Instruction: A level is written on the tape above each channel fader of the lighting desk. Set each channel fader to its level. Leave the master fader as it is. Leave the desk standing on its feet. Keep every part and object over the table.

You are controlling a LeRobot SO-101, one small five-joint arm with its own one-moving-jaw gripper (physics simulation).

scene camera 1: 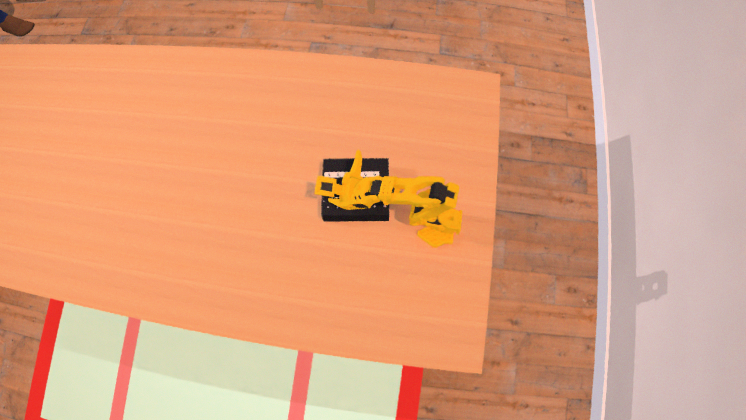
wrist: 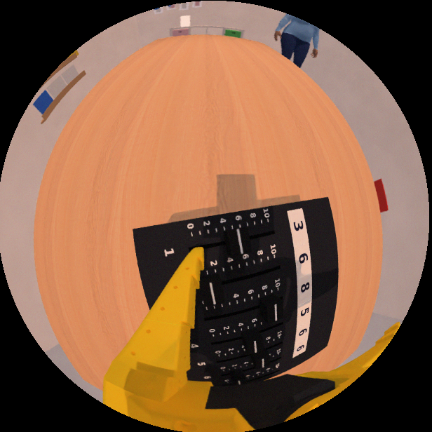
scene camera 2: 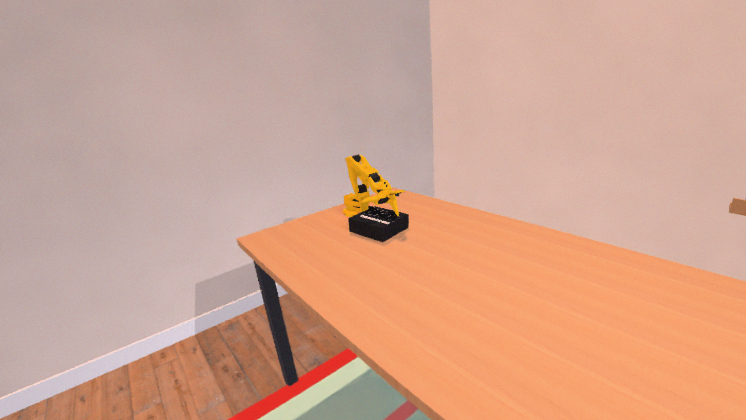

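Where they show: hand, its tool point: (scene camera 1: 329,198) (scene camera 2: 397,215); arm's base, origin of its link: (scene camera 1: 428,224).
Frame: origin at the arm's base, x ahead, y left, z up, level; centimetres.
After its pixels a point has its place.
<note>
The black lighting desk (scene camera 1: 356,214) {x 17.5, y 1.3, z 5.4 cm} (scene camera 2: 366,228) {x 20.6, y -12.7, z 3.6 cm} (wrist: 320,320) stands upright on the table. Its white tape (wrist: 304,272) reads 3, 6, 8, 5, 6, 6 in the wrist view. The channel 1 fader (wrist: 240,242) is near 6, the channel 2 fader (wrist: 212,293) near its low end, the channel 3 fader (wrist: 275,312) near its high end, the channel 4 fader (wrist: 255,346) near mid-scale. Further faders are crowded; the master is not identifiable. My gripper (scene camera 1: 345,177) (scene camera 2: 400,204) {x 24.2, y -1.5, z 6.0 cm} (wrist: 298,286) is wide open and empty. Its fixed jaw tip is by channel 1's 0 end; contact is unclear.
The wooden table (scene camera 1: 208,182) {x 58.1, y -3.9, z 0.0 cm} (scene camera 2: 469,292) {x 64.6, y -15.7, z 0.0 cm} (wrist: 210,125) extends beyond the desk. The arm (scene camera 1: 417,190) {x 4.5, y -1.0, z 20.5 cm} (scene camera 2: 360,172) {x 7.4, y -3.4, z 19.4 cm} reaches over the desk from its base near the table's short edge. A person (wrist: 298,37) and a wall shelf (wrist: 65,95) show in the background.
</note>
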